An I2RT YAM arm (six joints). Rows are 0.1 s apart.
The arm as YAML. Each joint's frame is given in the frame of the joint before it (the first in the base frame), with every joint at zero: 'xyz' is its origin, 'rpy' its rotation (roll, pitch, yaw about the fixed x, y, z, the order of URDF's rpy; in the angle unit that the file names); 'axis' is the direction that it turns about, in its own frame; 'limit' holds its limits. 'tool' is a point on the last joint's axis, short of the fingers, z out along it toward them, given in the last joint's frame.
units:
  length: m
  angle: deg
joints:
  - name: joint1
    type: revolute
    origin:
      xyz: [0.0, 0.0, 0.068]
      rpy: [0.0, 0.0, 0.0]
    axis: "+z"
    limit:
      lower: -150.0
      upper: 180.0
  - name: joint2
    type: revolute
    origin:
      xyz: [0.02, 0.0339, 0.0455]
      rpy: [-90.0, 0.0, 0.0]
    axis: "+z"
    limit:
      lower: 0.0
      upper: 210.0
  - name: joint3
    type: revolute
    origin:
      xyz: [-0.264, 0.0, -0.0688]
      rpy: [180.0, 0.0, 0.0]
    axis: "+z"
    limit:
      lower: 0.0
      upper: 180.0
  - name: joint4
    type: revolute
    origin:
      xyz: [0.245, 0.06, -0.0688]
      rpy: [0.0, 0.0, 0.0]
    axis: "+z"
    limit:
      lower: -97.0
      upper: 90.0
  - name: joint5
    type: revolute
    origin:
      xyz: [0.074, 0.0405, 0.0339]
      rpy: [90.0, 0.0, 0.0]
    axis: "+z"
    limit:
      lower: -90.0
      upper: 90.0
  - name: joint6
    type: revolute
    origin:
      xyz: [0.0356, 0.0, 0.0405]
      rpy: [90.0, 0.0, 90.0]
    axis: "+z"
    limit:
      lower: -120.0
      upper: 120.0
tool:
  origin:
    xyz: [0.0, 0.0, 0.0]
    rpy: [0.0, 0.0, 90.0]
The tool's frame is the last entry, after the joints.
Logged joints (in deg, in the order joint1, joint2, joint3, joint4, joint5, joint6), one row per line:
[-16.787 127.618 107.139 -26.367 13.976 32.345]
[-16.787 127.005 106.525 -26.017 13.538 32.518]
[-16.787 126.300 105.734 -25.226 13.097 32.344]
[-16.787 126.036 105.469 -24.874 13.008 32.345]
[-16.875 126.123 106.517 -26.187 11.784 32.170]
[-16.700 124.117 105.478 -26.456 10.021 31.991]
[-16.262 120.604 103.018 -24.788 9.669 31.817]
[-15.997 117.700 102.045 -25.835 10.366 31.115]
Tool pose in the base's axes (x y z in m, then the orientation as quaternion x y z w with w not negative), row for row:
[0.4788 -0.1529 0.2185 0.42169 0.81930 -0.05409 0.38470]
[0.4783 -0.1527 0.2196 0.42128 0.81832 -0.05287 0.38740]
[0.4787 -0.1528 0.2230 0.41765 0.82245 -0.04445 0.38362]
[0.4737 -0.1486 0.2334 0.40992 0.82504 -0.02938 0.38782]
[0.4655 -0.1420 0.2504 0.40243 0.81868 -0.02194 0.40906]
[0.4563 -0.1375 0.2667 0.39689 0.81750 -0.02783 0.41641]
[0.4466 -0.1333 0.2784 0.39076 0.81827 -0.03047 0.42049]
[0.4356 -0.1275 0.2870 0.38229 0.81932 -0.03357 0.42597]
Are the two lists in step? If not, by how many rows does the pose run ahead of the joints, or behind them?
The pose runs 2 rows ahead of the joints: the pose in row i belongs to the joints in row i + 2.
